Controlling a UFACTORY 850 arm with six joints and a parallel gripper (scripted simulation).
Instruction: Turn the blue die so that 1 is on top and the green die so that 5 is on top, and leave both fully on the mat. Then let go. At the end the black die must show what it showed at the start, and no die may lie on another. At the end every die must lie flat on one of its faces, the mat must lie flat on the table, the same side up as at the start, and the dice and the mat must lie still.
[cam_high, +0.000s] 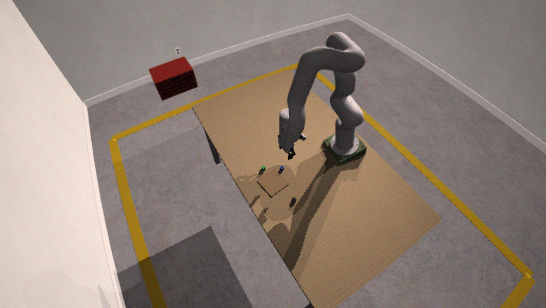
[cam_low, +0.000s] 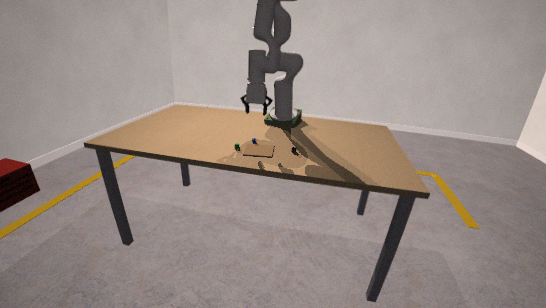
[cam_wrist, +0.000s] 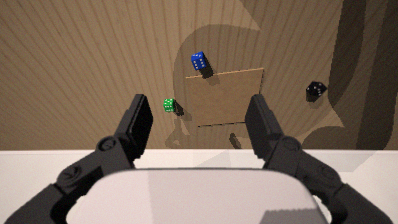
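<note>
Now: hand 23 cm to the right of the black die, 15 cm above it and 6 cm short of it. The rest, counted from my hand: mat 16 cm below, 12 cm ahead, 7 cm to the left; then green die 15 cm below, 13 cm ahead, 5 cm to the right; then blue die 15 cm below, 3 cm ahead.
</note>
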